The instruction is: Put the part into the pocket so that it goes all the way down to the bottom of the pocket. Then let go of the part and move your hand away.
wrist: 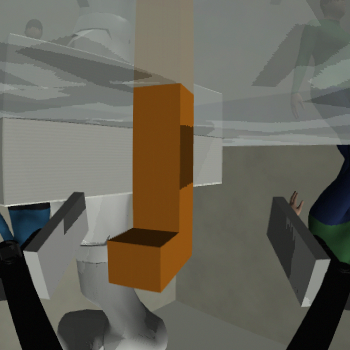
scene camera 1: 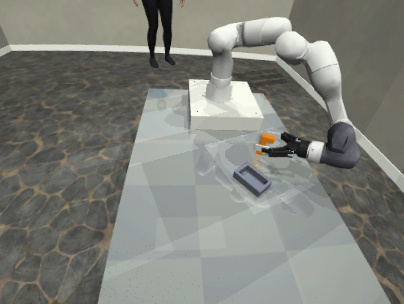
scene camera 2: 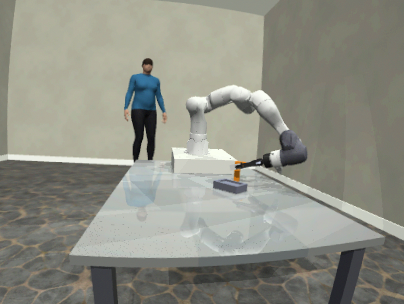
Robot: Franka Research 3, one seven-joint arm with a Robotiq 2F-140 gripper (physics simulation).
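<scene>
The orange part [scene camera 1: 267, 138] [scene camera 2: 237, 174] [wrist: 157, 160] is L-shaped and stands upright on the table, its short arm at the top. It is outside the pocket, on the robot-base side of it. The grey-blue block with the rectangular pocket [scene camera 1: 258, 189] [scene camera 2: 229, 187] lies flat on the table; its recess looks empty in scene camera 1. My gripper [scene camera 1: 261, 140] [scene camera 2: 239, 165] [wrist: 177, 214] is wide open and roughly level, near the part's upper end. In the wrist view the part shows between the two spread finger pads, with a gap on each side; its exact depth relative to the fingertips is unclear.
The white robot base [scene camera 1: 225, 123] [scene camera 2: 202, 165] [wrist: 65, 160] stands on the far end of the glossy table [scene camera 1: 170, 210] [scene camera 2: 150, 235], behind the part. A person [scene camera 1: 160, 30] [scene camera 2: 145, 92] stands beyond the table. Walls rise behind and to the right.
</scene>
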